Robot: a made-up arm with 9 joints. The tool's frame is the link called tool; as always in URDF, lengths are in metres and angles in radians.
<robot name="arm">
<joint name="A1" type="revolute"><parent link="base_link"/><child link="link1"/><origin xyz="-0.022 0.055 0.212" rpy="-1.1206 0.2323 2.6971"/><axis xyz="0 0 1"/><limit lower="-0.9" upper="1.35" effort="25" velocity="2.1"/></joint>
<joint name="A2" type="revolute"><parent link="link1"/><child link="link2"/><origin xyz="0.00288 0.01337 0.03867" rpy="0 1.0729 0"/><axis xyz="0 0 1"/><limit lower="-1.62" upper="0.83" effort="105" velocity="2.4"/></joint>
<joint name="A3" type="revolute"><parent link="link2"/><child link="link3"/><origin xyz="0.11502 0.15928 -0.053" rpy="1.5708 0 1.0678"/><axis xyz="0 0 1"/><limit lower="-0.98" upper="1" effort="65" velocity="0.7"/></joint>
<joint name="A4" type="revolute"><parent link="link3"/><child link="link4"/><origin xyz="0.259 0.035 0.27" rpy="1.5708 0 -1.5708"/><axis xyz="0 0 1"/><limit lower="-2.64" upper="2.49" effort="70" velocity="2.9"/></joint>
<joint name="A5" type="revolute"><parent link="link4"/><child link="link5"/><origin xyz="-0.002 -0.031 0.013" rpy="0.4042 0.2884 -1.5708"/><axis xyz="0 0 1"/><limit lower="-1.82" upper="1.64" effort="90" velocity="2.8"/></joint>
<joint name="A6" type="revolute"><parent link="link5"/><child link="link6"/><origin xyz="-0.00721 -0.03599 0.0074" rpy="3.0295 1.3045 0"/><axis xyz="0 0 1"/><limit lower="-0.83" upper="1.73" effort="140" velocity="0.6"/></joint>
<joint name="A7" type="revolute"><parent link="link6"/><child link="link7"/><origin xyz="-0.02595 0.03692 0.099" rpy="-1.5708 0 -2.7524"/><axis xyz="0 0 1"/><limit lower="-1.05" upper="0.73" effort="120" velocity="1"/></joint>
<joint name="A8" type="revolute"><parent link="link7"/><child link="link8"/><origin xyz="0.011 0.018 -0.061" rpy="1.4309 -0.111 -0.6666"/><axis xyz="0 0 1"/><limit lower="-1.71" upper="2.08" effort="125" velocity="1.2"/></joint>
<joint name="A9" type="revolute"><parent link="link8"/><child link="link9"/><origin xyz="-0.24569 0.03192 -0.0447" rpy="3.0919 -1.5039 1.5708"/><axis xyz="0 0 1"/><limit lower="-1.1" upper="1.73" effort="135" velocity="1.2"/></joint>
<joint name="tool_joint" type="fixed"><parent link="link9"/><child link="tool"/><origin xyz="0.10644 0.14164 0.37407" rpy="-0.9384 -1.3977 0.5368"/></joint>
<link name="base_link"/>
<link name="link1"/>
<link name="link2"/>
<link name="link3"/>
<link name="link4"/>
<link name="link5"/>
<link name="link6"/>
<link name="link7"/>
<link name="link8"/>
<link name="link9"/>
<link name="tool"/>
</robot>
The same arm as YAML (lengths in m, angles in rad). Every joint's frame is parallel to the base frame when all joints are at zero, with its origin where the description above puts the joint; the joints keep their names.
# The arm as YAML. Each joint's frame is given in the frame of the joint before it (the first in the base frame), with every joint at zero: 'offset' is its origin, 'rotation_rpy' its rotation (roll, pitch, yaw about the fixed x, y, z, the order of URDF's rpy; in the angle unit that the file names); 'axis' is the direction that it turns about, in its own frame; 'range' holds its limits. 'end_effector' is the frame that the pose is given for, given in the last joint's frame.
length_unit: m
angle_unit: rad
chain:
  - id: A1
    offset: [-0.022, 0.055, 0.212]
    rotation_rpy: [0.0, 0.0, 0.0]
    axis: [-0.477589, -0.769782, 0.42349]
    range: [-0.9, 1.35]
  - id: A2
    offset: [-0.021, -0.035, 0.004]
    rotation_rpy: [0.0, 0.0, 0.0]
    axis: [-1.0, 0.0, 0.0]
    range: [-1.62, 0.83]
  - id: A3
    offset: [0.053, 0.024, -0.195]
    rotation_rpy: [0.0, 0.0, 0.0]
    axis: [0.0, 1.0, 0.0001]
    range: [-0.98, 1.0]
  - id: A4
    offset: [-0.035, 0.27, -0.259]
    rotation_rpy: [0.0, 0.0, 0.0]
    axis: [0.0, -0.0001, 1.0]
    range: [-2.64, 2.49]
  - id: A5
    offset: [-0.002, -0.031, 0.013]
    rotation_rpy: [0.0, 0.0, 0.0]
    axis: [-0.393303, -0.261602, 0.881406]
    range: [-1.82, 1.64]
  - id: A6
    offset: [-0.036, 0.009, -0.005]
    rotation_rpy: [0.0, 0.0, 0.0]
    axis: [0.0, 1.0, 0.0001]
    range: [-0.83, 1.73]
  - id: A7
    offset: [-0.044, 0.099, 0.01]
    rotation_rpy: [0.0, 0.0, 0.0]
    axis: [1.0, 0.0, 0.0]
    range: [-1.05, 0.73]
  - id: A8
    offset: [-0.061, -0.018, 0.011]
    rotation_rpy: [0.0, 0.0, 0.0]
    axis: [0.138601, 0.768706, -0.624405]
    range: [-1.71, 2.08]
  - id: A9
    offset: [-0.002, -0.191, -0.164]
    rotation_rpy: [0.0, 0.0, 0.0]
    axis: [0.976973, -0.197595, 0.080498]
    range: [-1.1, 1.73]
end_effector:
  offset: [0.396, 0.095, 0.074]
  rotation_rpy: [0.4824, -0.0556, -0.0279]

